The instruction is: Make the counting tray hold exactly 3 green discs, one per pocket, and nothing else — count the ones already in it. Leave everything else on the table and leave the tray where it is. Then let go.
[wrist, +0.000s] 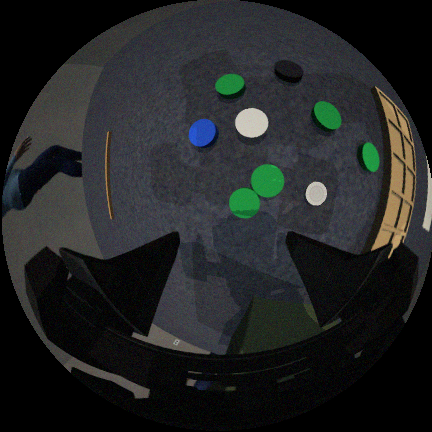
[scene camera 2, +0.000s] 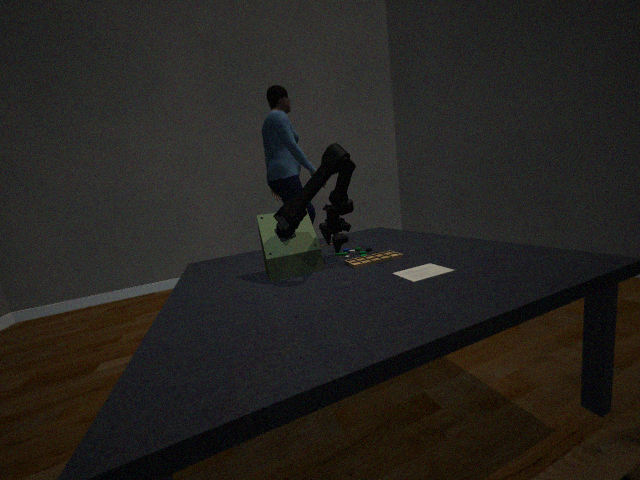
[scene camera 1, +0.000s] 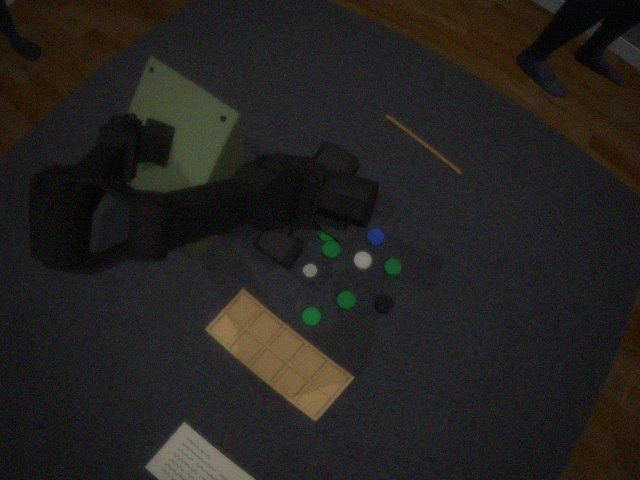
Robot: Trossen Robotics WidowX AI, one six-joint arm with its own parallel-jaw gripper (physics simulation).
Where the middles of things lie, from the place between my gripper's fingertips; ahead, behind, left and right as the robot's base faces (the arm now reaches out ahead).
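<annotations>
The tan counting tray [scene camera 1: 294, 368] is 22 cm to the right of my hand, 6 cm ahead of it and 3 cm below it.
</annotations>
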